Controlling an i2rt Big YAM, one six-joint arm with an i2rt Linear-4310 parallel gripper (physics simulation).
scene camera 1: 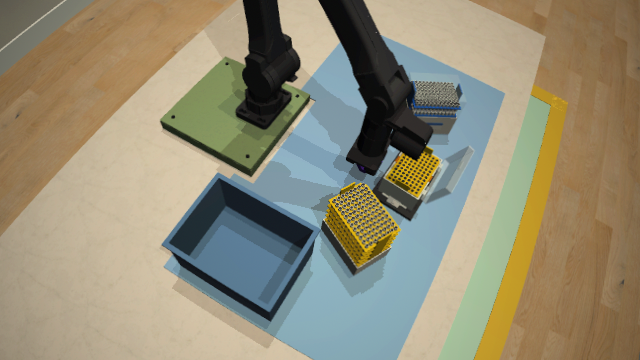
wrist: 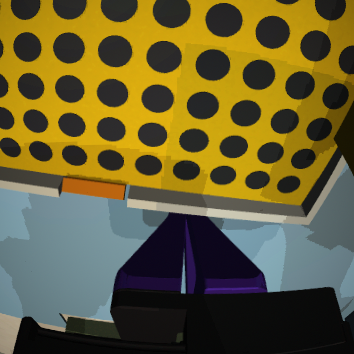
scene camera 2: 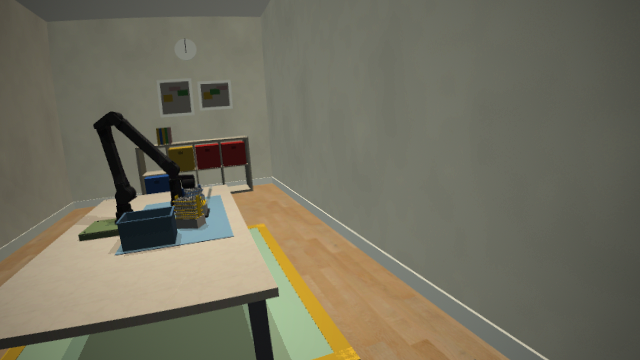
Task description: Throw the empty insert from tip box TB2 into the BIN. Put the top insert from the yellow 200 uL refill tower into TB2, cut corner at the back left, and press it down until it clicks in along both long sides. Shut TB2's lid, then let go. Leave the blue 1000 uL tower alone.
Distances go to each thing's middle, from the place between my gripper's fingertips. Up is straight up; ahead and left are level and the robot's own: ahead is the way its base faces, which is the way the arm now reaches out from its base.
Right now the clear lid [scene camera 1: 447, 176] is 16 cm ahead of my hand, 11 cm above it and 2 cm to the left of it. The rest, counted from my hand: dark blue bin [scene camera 1: 221, 191]: 30 cm to the right, 11 cm behind, 6 cm above.
